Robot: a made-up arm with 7 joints. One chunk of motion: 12 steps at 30 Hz.
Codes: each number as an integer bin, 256 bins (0 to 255) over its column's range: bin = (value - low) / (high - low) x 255, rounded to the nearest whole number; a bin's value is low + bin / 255 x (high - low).
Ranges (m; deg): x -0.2..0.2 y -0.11..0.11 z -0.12..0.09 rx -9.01..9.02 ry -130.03..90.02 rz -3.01..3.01
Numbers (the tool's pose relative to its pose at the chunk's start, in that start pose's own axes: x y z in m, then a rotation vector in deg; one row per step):
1: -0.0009 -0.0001 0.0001 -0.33 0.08 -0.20
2: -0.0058 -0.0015 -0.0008 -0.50 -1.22 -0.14
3: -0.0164 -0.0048 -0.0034 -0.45 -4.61 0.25
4: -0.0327 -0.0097 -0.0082 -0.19 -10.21 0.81
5: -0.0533 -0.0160 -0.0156 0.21 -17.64 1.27
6: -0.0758 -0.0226 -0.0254 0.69 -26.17 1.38
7: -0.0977 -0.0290 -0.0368 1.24 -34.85 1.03
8: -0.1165 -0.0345 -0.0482 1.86 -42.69 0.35
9: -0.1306 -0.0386 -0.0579 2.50 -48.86 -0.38
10: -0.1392 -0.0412 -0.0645 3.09 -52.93 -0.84
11: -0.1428 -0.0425 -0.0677 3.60 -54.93 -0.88
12: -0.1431 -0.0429 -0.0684 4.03 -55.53 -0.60
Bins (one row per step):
1: 127 127 146 123 151 119
2: 124 126 145 120 149 122
3: 117 122 142 121 145 138
4: 107 116 136 125 139 162
5: 94 109 127 130 130 181
6: 79 101 115 137 120 186
7: 65 94 101 145 110 171
8: 53 88 87 154 101 142
9: 44 83 75 163 94 111
10: 39 80 67 171 89 92
11: 36 78 64 178 87 90
12: 36 78 63 184 86 102

